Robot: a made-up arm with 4 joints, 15 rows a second.
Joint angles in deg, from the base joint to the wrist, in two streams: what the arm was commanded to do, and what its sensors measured. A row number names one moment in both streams.
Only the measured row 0 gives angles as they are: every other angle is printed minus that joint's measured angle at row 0.
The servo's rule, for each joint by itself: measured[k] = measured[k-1] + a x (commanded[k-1-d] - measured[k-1]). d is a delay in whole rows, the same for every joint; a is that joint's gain. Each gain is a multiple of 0.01, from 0.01 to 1. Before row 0 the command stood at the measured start. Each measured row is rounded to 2 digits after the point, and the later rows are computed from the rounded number. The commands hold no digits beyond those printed.
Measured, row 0:
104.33, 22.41, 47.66, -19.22
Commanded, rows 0 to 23:
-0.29, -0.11, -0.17, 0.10
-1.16, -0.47, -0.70, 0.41
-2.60, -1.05, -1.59, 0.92
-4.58, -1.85, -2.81, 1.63
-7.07, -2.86, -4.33, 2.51
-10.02, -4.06, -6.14, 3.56
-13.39, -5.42, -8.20, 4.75
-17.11, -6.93, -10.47, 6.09
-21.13, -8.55, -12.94, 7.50
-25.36, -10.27, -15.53, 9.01
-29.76, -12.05, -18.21, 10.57
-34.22, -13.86, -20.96, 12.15
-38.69, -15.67, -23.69, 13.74
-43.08, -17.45, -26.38, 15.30
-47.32, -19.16, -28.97, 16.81
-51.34, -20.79, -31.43, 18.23
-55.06, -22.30, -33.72, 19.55
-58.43, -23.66, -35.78, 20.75
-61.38, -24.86, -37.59, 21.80
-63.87, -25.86, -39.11, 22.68
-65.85, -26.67, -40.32, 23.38
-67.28, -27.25, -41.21, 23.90
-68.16, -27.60, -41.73, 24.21
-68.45, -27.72, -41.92, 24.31
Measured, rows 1 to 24:
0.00, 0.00, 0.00, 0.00
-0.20, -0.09, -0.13, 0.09
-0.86, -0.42, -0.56, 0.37
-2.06, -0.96, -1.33, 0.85
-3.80, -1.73, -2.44, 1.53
-6.06, -2.70, -3.86, 2.38
-8.79, -3.87, -5.57, 3.41
-11.96, -5.20, -7.54, 4.58
-15.51, -6.69, -9.74, 5.89
-19.39, -8.29, -12.14, 7.29
-23.51, -9.99, -14.68, 8.79
-27.82, -11.76, -17.33, 10.34
-32.24, -13.57, -20.05, 11.91
-36.69, -15.38, -22.78, 13.50
-41.10, -17.16, -25.48, 15.07
-45.39, -18.88, -28.10, 16.58
-49.50, -20.52, -30.60, 18.02
-53.34, -22.05, -32.94, 19.35
-56.85, -23.43, -35.07, 20.57
-59.98, -24.66, -36.96, 21.64
-62.66, -25.69, -38.57, 22.54
-64.86, -26.53, -39.88, 23.27
-66.53, -27.15, -40.88, 23.82
-67.65, -27.54, -41.52, 24.16
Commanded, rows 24 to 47:
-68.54, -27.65, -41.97, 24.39
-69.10, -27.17, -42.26, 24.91
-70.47, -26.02, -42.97, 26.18
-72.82, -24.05, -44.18, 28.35
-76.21, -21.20, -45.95, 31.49
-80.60, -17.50, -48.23, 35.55
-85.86, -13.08, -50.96, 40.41
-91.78, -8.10, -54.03, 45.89
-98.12, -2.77, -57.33, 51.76
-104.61, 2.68, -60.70, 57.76
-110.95, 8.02, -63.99, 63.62
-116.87, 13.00, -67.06, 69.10
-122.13, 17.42, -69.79, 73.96
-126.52, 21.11, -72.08, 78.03
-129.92, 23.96, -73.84, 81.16
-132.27, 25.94, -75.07, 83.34
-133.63, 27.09, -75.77, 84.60
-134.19, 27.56, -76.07, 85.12
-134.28, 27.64, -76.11, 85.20
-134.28, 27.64, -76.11, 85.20
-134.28, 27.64, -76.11, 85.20
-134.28, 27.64, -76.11, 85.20
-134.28, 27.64, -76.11, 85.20
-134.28, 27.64, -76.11, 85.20
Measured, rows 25 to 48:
-68.20, -27.69, -41.82, 24.29
-68.43, -27.66, -41.93, 24.38
-68.89, -27.24, -42.18, 24.84
-69.98, -26.19, -42.77, 26.01
-71.94, -24.35, -43.83, 28.05
-74.89, -21.64, -45.42, 31.04
-78.83, -18.08, -47.53, 34.96
-83.68, -13.78, -50.10, 39.70
-89.27, -8.90, -53.05, 45.09
-95.38, -3.63, -56.26, 50.89
-101.75, 1.80, -59.59, 56.87
-108.10, 7.15, -62.89, 62.74
-114.15, 12.18, -66.02, 68.27
-119.66, 16.69, -68.85, 73.22
-124.39, 20.49, -71.27, 77.40
-128.21, 23.47, -73.20, 80.67
-131.01, 25.59, -74.60, 82.99
-132.82, 26.88, -75.48, 84.39
-133.77, 27.46, -75.92, 85.03
-134.12, 27.61, -76.06, 85.18
-134.23, 27.64, -76.10, 85.20
-134.26, 27.64, -76.11, 85.20
-134.27, 27.64, -76.11, 85.20
-134.28, 27.64, -76.11, 85.20

